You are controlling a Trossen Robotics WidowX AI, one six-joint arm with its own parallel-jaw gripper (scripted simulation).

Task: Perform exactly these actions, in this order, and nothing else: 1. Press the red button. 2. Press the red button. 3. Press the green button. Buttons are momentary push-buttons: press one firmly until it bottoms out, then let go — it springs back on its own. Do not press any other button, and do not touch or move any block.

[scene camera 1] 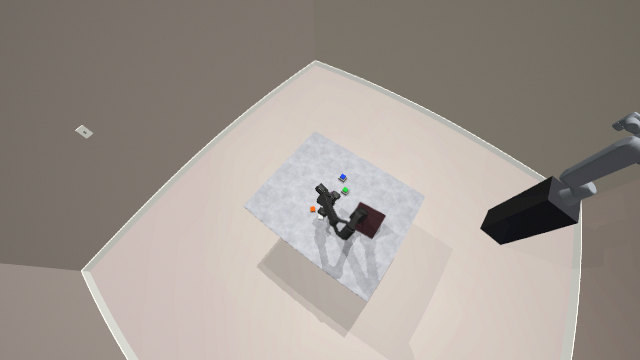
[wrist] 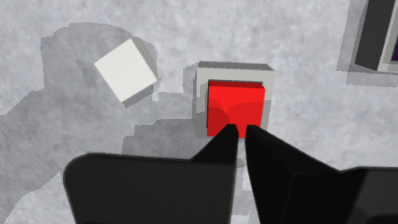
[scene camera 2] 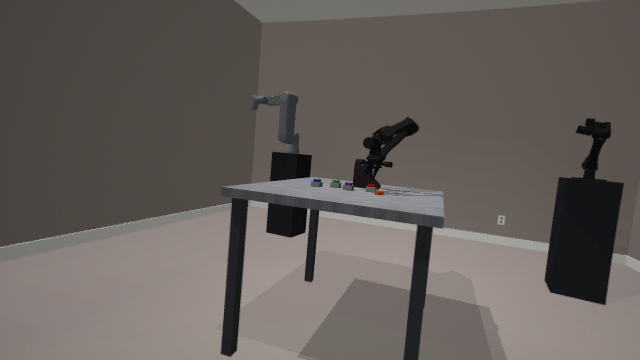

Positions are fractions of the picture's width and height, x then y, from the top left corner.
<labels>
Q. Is my gripper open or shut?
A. Shut.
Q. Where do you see a white block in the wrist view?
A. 0.33,0.31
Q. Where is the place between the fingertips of my gripper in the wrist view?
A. At 0.60,0.60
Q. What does my gripper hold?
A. Nothing.
</labels>
